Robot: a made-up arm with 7 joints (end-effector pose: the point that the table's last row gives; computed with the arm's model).
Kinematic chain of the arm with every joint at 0, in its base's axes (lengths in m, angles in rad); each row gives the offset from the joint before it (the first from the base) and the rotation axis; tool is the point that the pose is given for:
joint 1: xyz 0 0 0.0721 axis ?
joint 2: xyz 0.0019 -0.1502 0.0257 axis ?
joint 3: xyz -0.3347 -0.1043 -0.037 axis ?
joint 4: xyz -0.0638 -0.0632 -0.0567 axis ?
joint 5: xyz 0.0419 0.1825 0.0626 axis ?
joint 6: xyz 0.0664 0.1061 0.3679 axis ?
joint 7: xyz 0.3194 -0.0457 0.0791 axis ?
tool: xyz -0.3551 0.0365 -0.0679
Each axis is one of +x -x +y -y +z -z.
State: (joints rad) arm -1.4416 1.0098 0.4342 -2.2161 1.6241 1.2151 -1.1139
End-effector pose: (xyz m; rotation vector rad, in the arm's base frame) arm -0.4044 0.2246 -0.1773 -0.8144 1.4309 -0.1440
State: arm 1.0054 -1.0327 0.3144 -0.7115 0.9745 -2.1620 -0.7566
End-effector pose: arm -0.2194 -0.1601 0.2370 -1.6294 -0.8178 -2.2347
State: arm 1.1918 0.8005 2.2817 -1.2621 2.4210 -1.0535 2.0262
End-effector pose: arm 0.5388 0.2081 -0.5612 1.3123 -2.1269 0.4517
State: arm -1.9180 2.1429 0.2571 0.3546 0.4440 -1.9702 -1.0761
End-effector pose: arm -0.2666 0.3728 -0.1469 0.3469 1.5512 -0.0659
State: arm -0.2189 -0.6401 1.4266 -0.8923 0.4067 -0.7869 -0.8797
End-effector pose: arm -0.0011 -0.1991 -0.1834 1.0158 -0.0086 -0.8435
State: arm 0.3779 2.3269 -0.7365 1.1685 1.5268 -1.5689 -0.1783
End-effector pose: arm -0.4814 -0.5050 -0.0667 2.0997 -0.4776 -0.6841
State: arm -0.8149 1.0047 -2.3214 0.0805 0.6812 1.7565 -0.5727
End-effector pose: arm -0.5382 0.2439 0.3948 -0.6138 -0.5671 0.1256
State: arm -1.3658 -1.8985 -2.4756 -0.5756 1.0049 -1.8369 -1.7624
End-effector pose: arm 0.3177 0.5246 -0.4027 -0.8975 -0.4680 2.2752
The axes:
joint 1: +z
joint 2: -x
joint 3: -z
joint 4: -y
joint 5: -x
joint 6: -z
joint 7: +y

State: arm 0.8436 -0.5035 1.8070 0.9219 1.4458 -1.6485 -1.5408
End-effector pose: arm 0.2274 -0.3958 -0.3639 -0.3455 -0.0922 0.6753
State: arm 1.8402 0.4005 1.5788 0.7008 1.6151 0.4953 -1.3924
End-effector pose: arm 0.3222 -0.0427 0.4260 -1.8860 -2.3666 -0.1836
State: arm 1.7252 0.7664 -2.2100 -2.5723 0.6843 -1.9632 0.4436
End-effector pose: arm 0.8908 -0.6581 -0.0235 1.4941 -1.3630 1.8191
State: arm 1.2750 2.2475 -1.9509 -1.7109 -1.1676 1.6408 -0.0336
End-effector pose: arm 0.3584 -0.3969 0.0987 1.6695 1.9575 1.3977
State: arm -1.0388 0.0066 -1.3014 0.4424 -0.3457 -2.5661 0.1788
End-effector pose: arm -0.5428 0.1735 0.5306 -0.6131 -0.6618 2.7278
